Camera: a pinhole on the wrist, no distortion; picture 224 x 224 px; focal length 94.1 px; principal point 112.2 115.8 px. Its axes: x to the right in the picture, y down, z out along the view. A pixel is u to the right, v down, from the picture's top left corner.
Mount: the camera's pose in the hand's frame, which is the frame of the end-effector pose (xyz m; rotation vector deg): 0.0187 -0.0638 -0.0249 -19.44 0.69 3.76
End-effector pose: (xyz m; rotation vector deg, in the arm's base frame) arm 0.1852 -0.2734 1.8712 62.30 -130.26 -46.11
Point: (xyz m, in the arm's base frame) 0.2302 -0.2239 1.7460
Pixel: outside the picture
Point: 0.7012 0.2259 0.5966
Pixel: outside the picture
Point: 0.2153 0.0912 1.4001
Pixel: 9.1 66.2
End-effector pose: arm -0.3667 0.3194 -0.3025 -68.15 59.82 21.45
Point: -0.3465 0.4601 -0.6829
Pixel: 215.3 200.7
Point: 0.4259 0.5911 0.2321
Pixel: outside the picture
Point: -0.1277 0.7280 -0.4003
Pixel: 125.2 101.8
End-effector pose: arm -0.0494 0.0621 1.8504 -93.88 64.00 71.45
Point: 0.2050 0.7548 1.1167
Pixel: 200.4 19.7
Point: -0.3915 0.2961 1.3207
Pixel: 184.1 142.0
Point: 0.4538 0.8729 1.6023
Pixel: outside the picture
